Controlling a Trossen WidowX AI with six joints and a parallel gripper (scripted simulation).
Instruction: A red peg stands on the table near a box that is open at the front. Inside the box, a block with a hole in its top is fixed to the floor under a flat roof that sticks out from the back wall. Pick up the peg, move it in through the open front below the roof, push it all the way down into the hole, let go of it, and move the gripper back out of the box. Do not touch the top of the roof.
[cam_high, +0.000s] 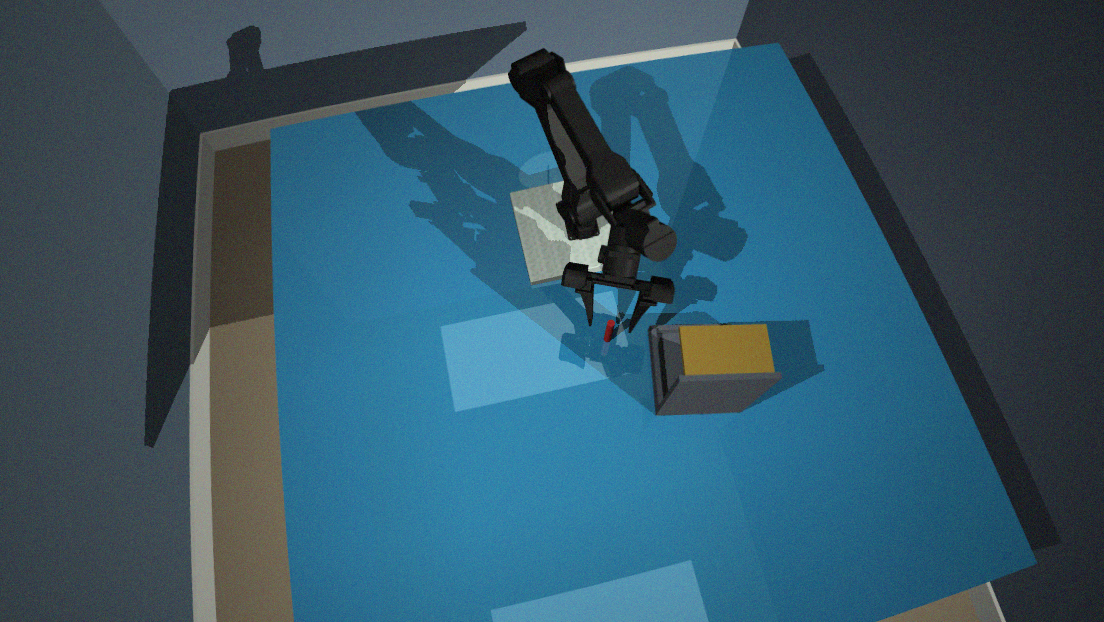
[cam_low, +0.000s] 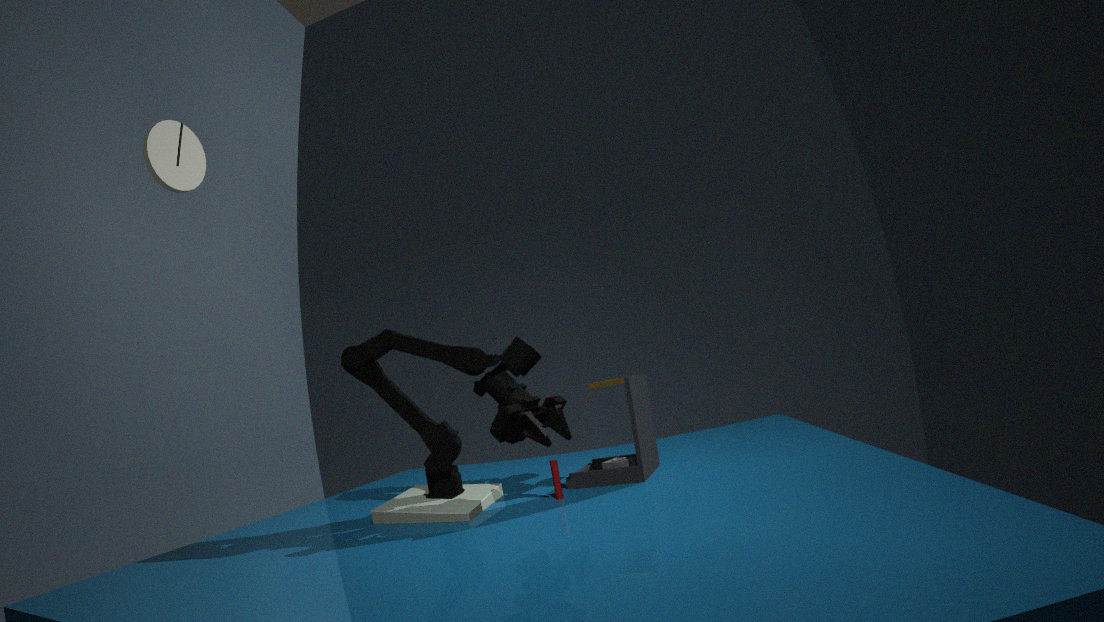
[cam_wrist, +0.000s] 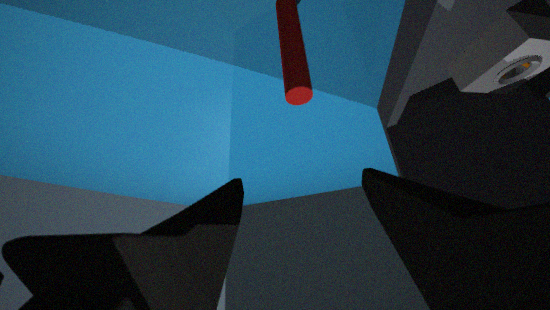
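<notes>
The red peg is 80 mm below my gripper tip, 20 mm behind it and 10 mm to the left of it. Round my gripper tip: back wall 150 mm to the left, 150 mm ahead; roof 150 mm to the left, 100 mm ahead, 100 mm above.
</notes>
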